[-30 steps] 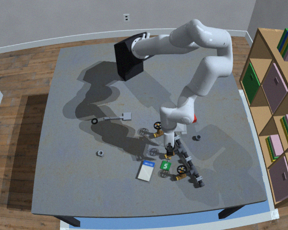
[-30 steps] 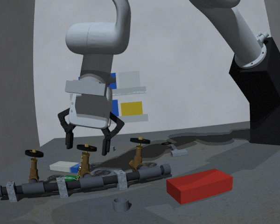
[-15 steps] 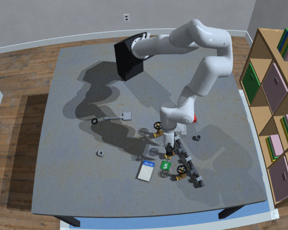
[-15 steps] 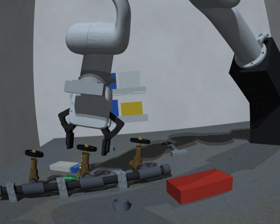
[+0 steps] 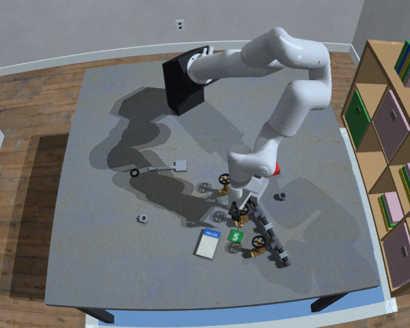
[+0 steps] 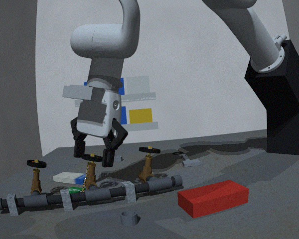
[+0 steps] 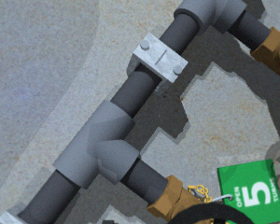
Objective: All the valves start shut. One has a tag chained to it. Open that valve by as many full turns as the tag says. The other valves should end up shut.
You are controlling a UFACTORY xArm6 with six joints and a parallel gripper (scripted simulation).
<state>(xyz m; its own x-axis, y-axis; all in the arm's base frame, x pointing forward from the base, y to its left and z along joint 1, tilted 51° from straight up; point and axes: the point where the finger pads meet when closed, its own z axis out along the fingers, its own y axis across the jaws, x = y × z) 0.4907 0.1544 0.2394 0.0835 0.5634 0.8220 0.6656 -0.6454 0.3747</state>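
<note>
Right now my hand is 9 cm above the green tag and 6 cm short of it. From my hand the other things lie so: notepad: 13 cm ahead, 9 cm to the right, 8 cm below; grey flat tool: 32 cm to the right, 16 cm behind, 8 cm below; red block: 27 cm behind, 7 cm below, 5 cm to the left.
</note>
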